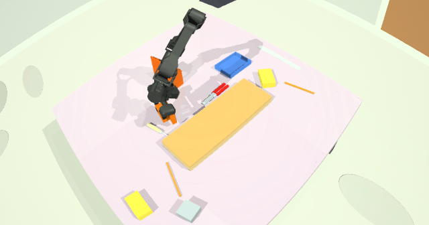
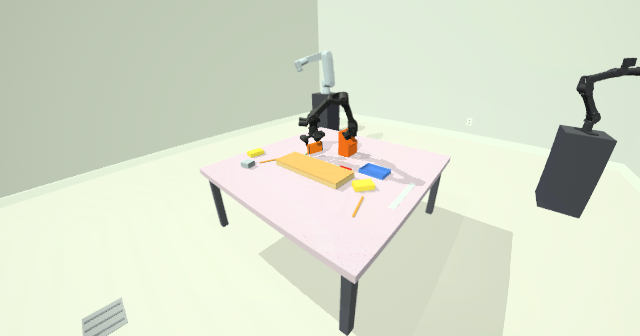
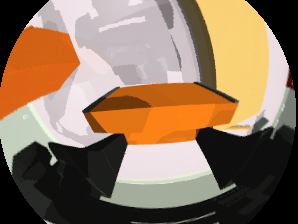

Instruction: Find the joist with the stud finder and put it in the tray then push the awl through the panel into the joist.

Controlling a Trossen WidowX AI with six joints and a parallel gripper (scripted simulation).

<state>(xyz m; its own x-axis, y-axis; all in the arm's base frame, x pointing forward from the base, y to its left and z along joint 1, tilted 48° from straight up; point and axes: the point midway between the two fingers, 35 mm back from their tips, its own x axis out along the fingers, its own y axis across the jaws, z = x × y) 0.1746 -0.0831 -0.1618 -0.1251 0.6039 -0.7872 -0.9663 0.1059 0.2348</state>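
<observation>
The orange stud finder is 10 mm to the left of my gripper tip and 10 mm behind it. From my gripper tip the other things lie so: blue tray: 500 mm to the left, 60 mm below, 30 mm behind; then grey block: 420 mm ahead, 220 mm to the right, 50 mm below; then awl: 60 mm below, 50 mm to the right, 30 mm ahead.
</observation>
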